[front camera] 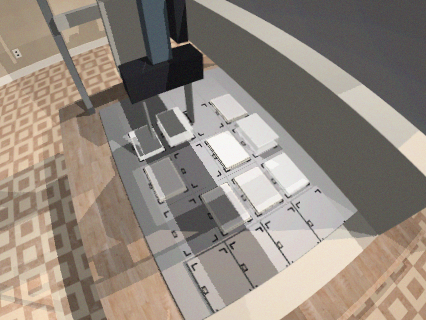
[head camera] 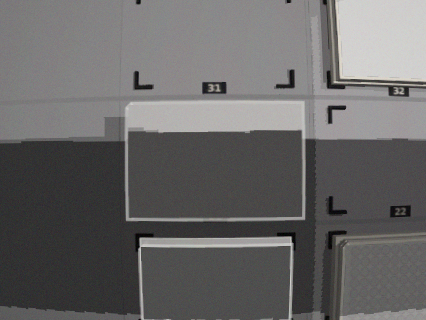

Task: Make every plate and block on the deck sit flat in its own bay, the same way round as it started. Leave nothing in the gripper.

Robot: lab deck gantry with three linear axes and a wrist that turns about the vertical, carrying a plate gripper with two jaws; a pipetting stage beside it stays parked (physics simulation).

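Where they show: gripper, fingertip midpoint: (front camera: 171, 126); robot's base at its link origin: (front camera: 129, 135).
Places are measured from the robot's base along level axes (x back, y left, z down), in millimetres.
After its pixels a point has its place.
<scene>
My gripper (front camera: 171, 129) {x -194, y 105, z -160 mm} is open, its two jaws well apart on either side of a tall white-edged block (front camera: 174, 126) {x -86, y 144, z -42 mm} (head camera: 215, 172) {x -64, y 142, z -42 mm} in bay 21; its exact height is unclear. The jaws do not show in the head view. A lower block (front camera: 146, 142) {x -78, y 43, z -14 mm} (head camera: 216, 280) {x -65, y 54, z -14 mm} sits in bay 11. A plate (front camera: 165, 179) {x -238, y 43, z -14 mm} (head camera: 382, 275) {x -204, y 53, z -14 mm} sits in bay 12, and a white-topped plate (front camera: 227, 150) {x -236, y 252, z -14 mm} (head camera: 382, 40) {x -206, y 250, z -14 mm} in bay 32. A flat plate (front camera: 229, 107) {x -72, y 363, z -14 mm}, a tall block (front camera: 257, 132) {x -240, y 360, z -43 mm} and a white block (front camera: 286, 174) {x -399, y 358, z -14 mm} sit in bays 41 to 43. Plates also sit in bay 33 (front camera: 257, 190) {x -397, y 251, z -14 mm} and bay 23 (front camera: 225, 207) {x -396, y 148, z -14 mm}.
Bay 31 (head camera: 214, 45) {x -64, y 248, z 0 mm} and bay 22 (head camera: 370, 165) {x -199, y 145, z 0 mm} show corner marks and no plate. More marked bays (front camera: 235, 270) {x -551, y 82, z -15 mm} lie along the deck's front. A thick curved grey wall (front camera: 310, 110) runs along the right side, and a thin post (front camera: 72, 70) {x 207, y -103, z -202 mm} stands at the left.
</scene>
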